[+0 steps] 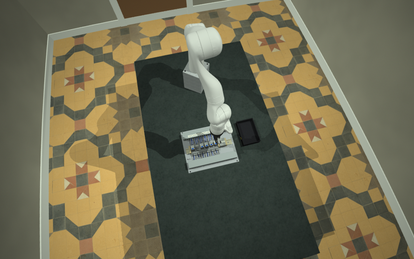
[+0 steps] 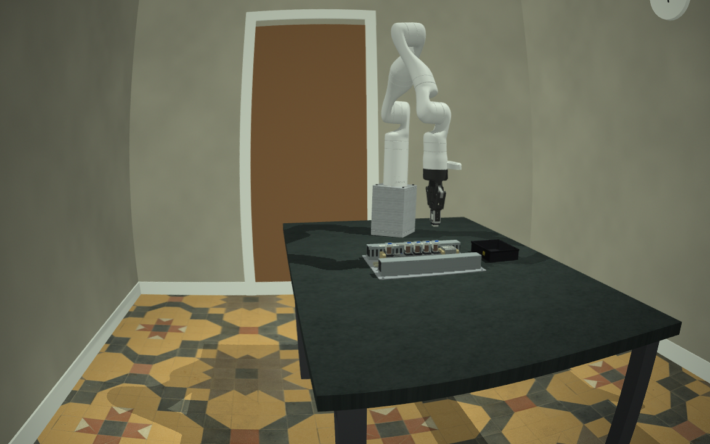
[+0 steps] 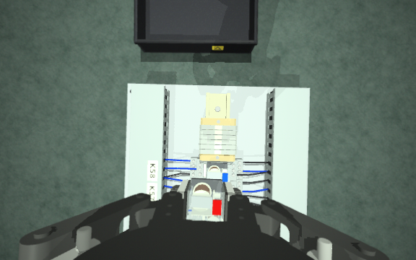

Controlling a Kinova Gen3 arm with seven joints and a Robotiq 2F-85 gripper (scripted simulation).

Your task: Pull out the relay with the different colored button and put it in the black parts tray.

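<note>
Right now my hand is 220 mm to the right of the black parts tray, 120 mm above it and 20 mm short of it. The rest, counted from my hand: panel: 140 mm below, 40 mm to the right, 10 mm ahead; clear relay: 10 mm below.
</note>
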